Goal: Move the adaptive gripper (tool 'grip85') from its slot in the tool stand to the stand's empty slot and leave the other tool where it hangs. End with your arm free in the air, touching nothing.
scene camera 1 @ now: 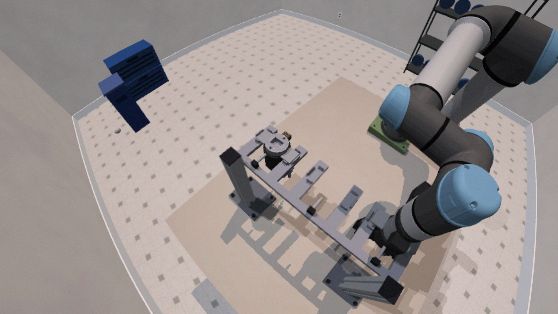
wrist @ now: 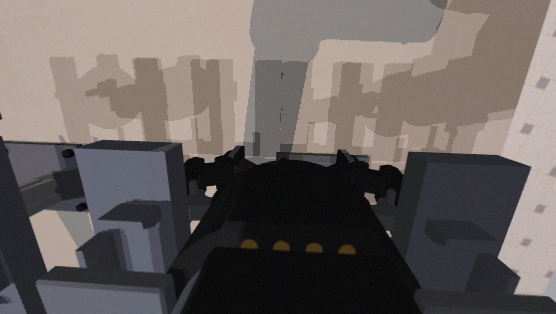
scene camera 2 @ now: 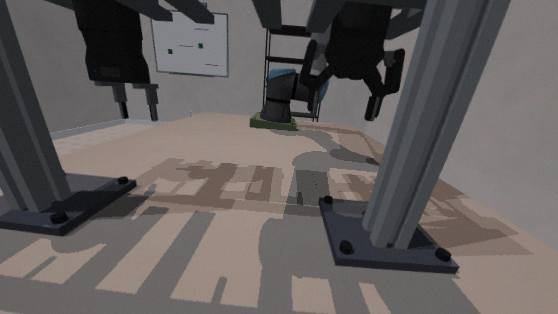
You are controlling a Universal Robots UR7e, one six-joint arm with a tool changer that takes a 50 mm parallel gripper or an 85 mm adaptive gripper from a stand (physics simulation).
Labels:
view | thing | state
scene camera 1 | parallel gripper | -
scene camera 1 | adaptive gripper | -
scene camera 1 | tool stand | -
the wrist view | adaptive gripper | -
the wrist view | tool stand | -
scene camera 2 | adaptive gripper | -
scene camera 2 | tool stand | -

